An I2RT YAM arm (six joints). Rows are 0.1 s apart.
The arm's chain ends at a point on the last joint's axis. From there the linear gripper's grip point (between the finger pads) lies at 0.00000 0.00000 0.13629 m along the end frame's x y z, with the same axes.
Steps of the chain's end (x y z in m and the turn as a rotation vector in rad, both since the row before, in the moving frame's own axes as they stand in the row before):
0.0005, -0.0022, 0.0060, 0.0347, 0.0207, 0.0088
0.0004, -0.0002, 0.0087, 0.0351, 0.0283, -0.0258
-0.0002, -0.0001, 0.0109, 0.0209, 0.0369, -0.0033
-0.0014, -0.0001, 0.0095, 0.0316, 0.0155, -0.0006
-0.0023, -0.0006, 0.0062, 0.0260, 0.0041, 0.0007
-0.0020, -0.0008, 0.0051, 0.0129, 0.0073, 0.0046
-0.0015, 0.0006, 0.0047, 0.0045, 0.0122, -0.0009
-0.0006, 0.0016, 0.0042, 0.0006, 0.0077, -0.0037
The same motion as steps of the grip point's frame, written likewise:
0.0033, -0.0069, 0.0059, 0.0347, 0.0207, 0.0088
0.0042, -0.0050, 0.0086, 0.0351, 0.0283, -0.0258
0.0048, -0.0030, 0.0108, 0.0209, 0.0369, -0.0033
0.0007, -0.0044, 0.0094, 0.0316, 0.0155, -0.0006
-0.0017, -0.0041, 0.0062, 0.0260, 0.0041, 0.0007
-0.0010, -0.0026, 0.0051, 0.0129, 0.0073, 0.0046
0.0002, 0.0000, 0.0047, 0.0045, 0.0122, -0.0009
0.0004, 0.0015, 0.0042, 0.0006, 0.0077, -0.0037

